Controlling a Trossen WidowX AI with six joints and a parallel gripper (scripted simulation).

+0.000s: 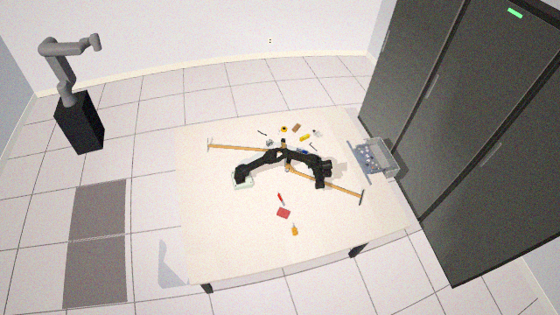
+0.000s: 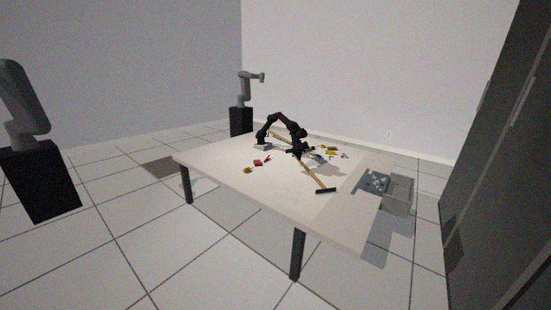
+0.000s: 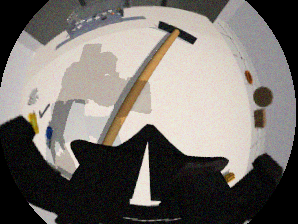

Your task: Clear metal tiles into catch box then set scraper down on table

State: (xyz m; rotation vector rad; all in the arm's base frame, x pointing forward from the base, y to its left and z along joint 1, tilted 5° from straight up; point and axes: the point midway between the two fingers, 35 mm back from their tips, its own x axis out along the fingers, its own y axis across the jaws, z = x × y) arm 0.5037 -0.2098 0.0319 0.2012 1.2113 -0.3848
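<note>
Right now my gripper tip is 5 cm short of the long scraper, 3 cm to the right of it and 2 cm above it. From my gripper tip the other things lie so: red block: 31 cm behind, 10 cm to the right, 7 cm below; then blue piece: 36 cm to the left, 8 cm below, 2 cm ahead; then red tool: 29 cm behind, 7 cm below, 1 cm to the right.
</note>
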